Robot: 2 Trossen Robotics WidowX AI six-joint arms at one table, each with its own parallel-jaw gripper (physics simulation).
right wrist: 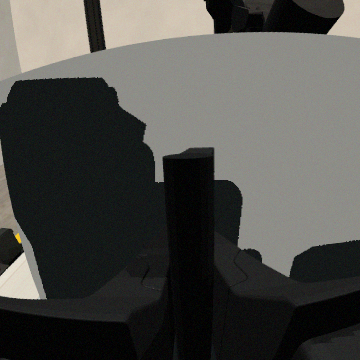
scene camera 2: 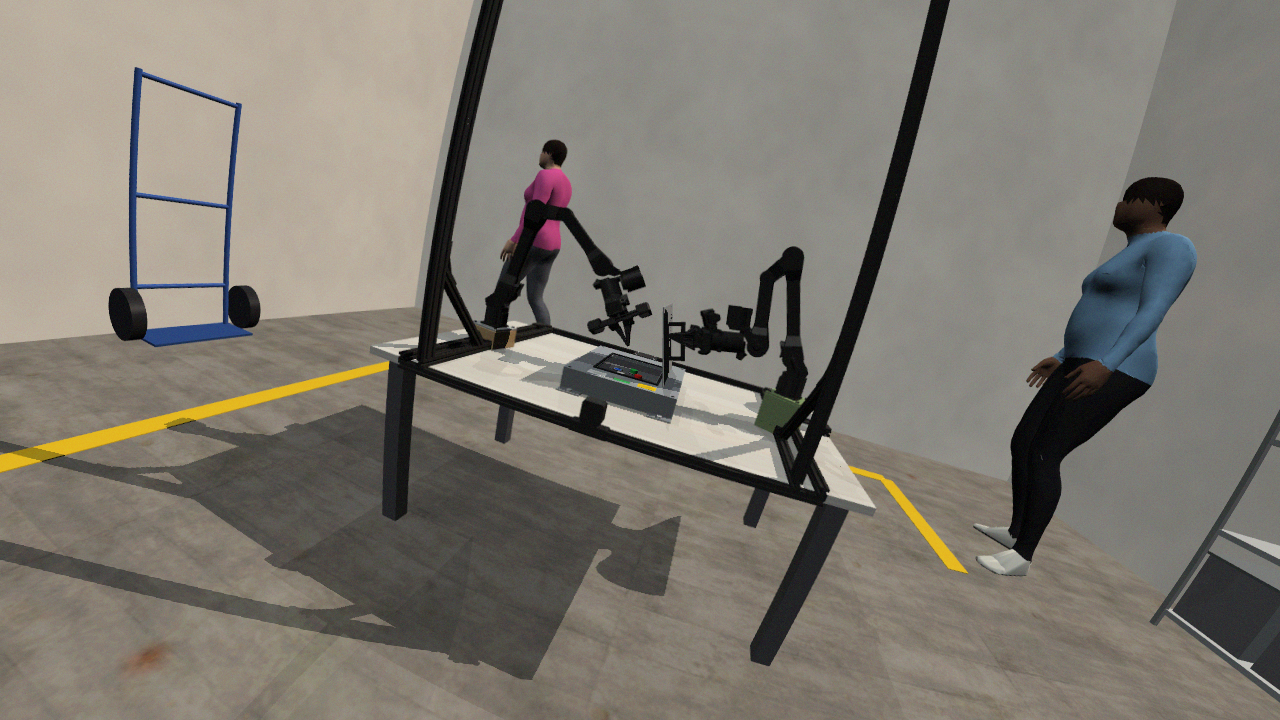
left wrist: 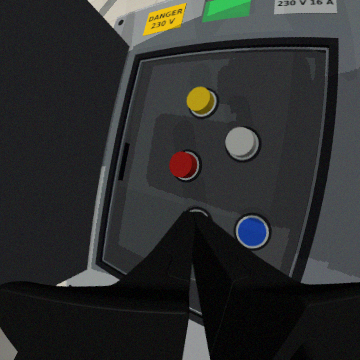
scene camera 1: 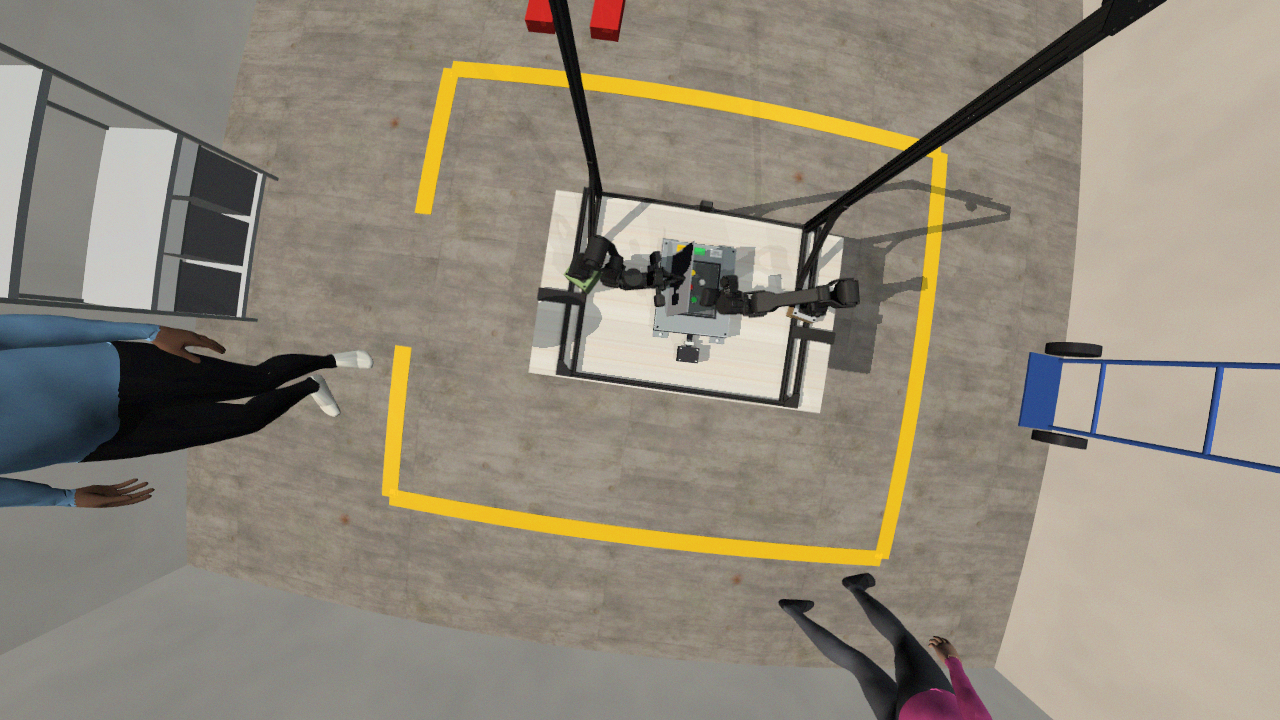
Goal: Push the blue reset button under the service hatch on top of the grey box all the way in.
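The grey box (scene camera 1: 660,324) (scene camera 2: 608,391) (left wrist: 347,150) lies on the table, its hatch (scene camera 2: 666,344) (right wrist: 280,125) standing upright. In the left wrist view the blue button (left wrist: 252,231) looks level with its ring, no side wall showing; the yellow button (left wrist: 201,100), white button (left wrist: 241,142) and red button (left wrist: 183,165) stand proud. My left gripper (left wrist: 190,220) (scene camera 2: 627,342) is shut and empty above the panel, apart from the blue button, its tips covering most of another button's ring. My right gripper (scene camera 2: 677,341) (right wrist: 184,228) is shut on the hatch's black handle (right wrist: 189,210).
A black frame (scene camera 2: 592,411) surrounds the work area on the white table (scene camera 2: 716,438). A small black block (scene camera 1: 687,353) is beside the box. Two people, in pink (scene camera 2: 547,201) and blue (scene camera 2: 1141,286), stand beyond the table. A blue hand truck (scene camera 2: 180,198) stands at the picture's left.
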